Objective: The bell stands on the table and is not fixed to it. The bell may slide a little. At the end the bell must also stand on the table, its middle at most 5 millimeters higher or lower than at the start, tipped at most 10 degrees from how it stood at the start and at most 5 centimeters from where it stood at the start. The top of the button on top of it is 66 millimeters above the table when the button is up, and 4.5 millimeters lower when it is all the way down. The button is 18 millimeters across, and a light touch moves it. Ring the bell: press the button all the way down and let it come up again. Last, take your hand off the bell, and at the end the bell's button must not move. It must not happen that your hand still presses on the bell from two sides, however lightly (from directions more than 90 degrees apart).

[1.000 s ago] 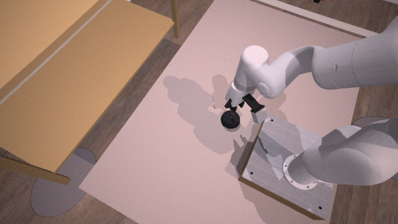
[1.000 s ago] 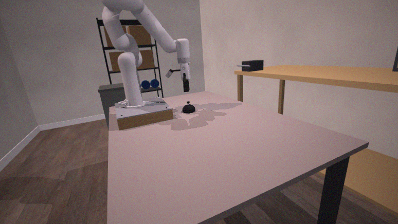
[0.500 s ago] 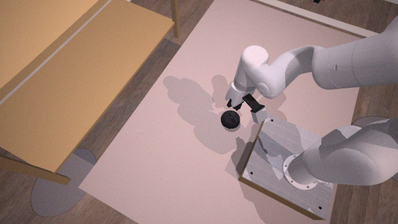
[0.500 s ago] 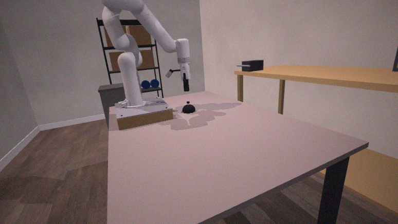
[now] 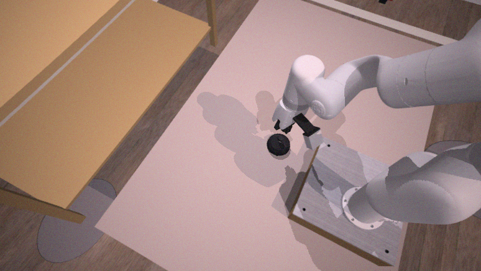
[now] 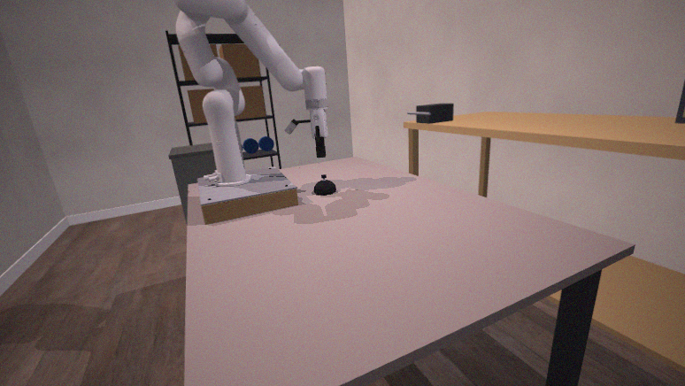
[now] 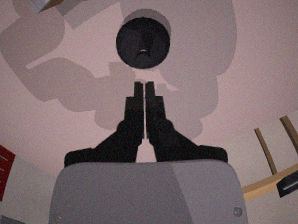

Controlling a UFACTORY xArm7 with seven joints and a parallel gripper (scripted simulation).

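Now: the small button 100 mm below my hand. From my hand the other things lie so: black bell (110 mm below).
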